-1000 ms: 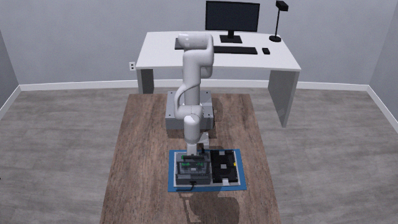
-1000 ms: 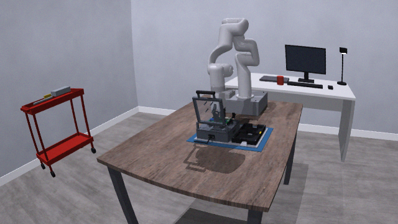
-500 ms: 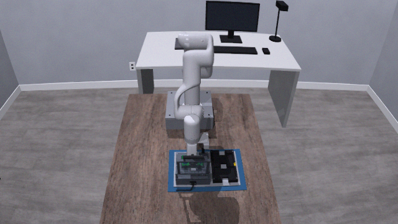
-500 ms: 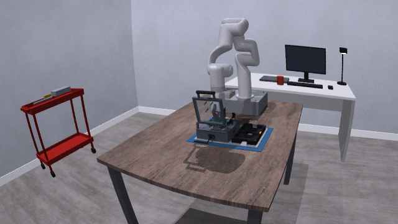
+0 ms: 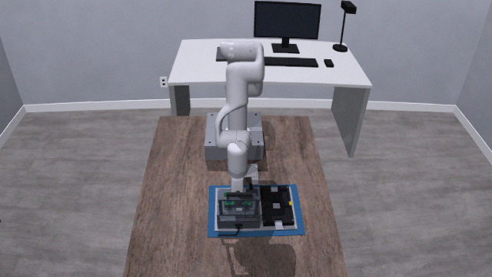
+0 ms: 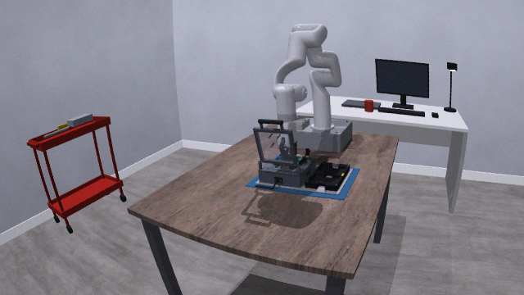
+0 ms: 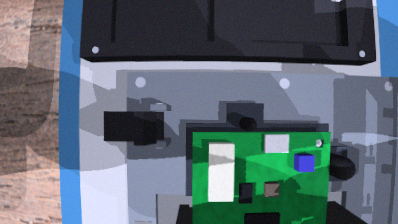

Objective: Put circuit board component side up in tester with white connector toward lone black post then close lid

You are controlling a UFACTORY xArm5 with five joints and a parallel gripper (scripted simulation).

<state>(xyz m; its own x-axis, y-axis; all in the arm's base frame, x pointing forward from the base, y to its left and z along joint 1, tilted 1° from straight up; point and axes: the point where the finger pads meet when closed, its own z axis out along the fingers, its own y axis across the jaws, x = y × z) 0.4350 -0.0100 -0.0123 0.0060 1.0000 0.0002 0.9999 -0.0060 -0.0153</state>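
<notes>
Right now my hand is right at the green circuit board. The rest, counted from my hand: clear lid 12 cm ahead, 10 cm above; then grey tester 3 cm ahead, 4 cm to the left, 3 cm above.
</notes>
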